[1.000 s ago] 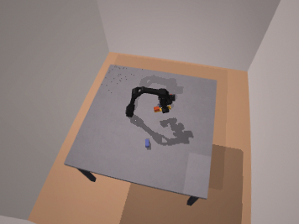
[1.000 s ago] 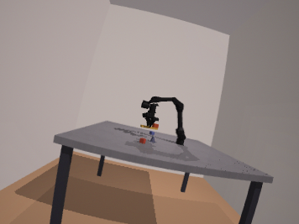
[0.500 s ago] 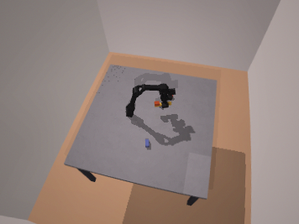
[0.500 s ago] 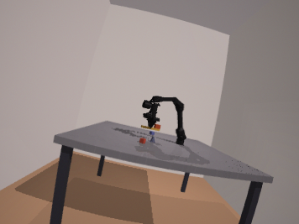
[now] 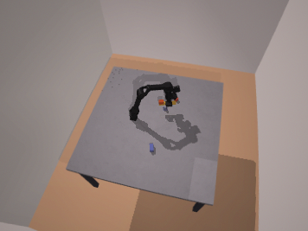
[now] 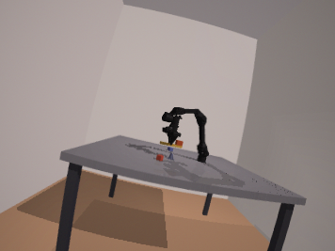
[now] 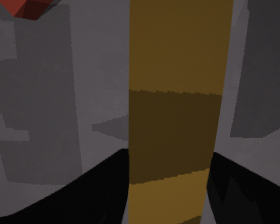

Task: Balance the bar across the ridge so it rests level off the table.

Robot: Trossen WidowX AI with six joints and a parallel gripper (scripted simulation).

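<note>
The red cube is 130 mm to the left of my gripper tip, 90 mm below it and 60 mm ahead of it. Also, from my gripper tip: blue ridge block: 450 mm to the right, 90 mm below, 60 mm behind.
</note>
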